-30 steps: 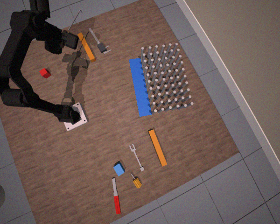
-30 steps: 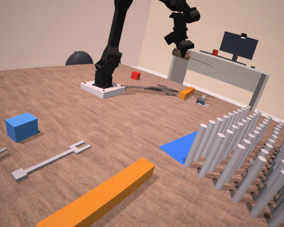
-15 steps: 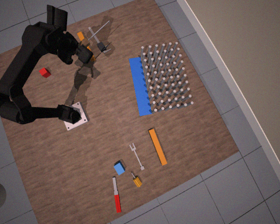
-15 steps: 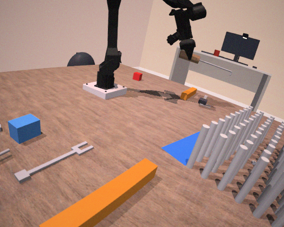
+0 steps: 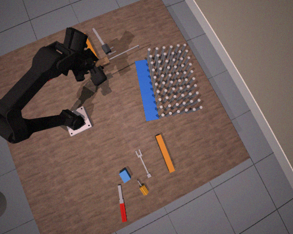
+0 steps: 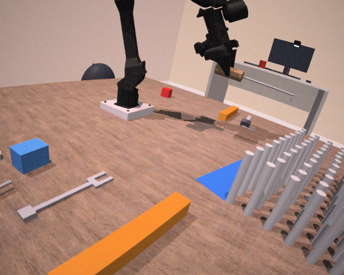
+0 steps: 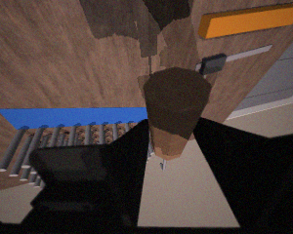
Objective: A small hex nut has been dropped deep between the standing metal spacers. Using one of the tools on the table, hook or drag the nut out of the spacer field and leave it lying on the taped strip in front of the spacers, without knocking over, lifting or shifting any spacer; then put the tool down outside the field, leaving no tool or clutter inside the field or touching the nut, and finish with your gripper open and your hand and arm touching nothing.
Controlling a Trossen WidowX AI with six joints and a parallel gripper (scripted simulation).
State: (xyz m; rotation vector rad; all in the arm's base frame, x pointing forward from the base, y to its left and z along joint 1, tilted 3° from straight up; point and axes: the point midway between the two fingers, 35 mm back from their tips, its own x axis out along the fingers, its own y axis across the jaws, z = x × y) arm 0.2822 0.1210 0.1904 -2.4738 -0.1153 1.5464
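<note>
Now: gripper tip 16 cm short of the blue taped strip, 17 cm to the left of it and 20 cm above it. Also, from my gripper tip: hex nut: 31 cm ahead, 23 cm to the right, 20 cm below; then red cube: 31 cm behind, 24 cm to the left, 18 cm below; then hook tool: 10 cm ahead, 1 cm to the right.
</note>
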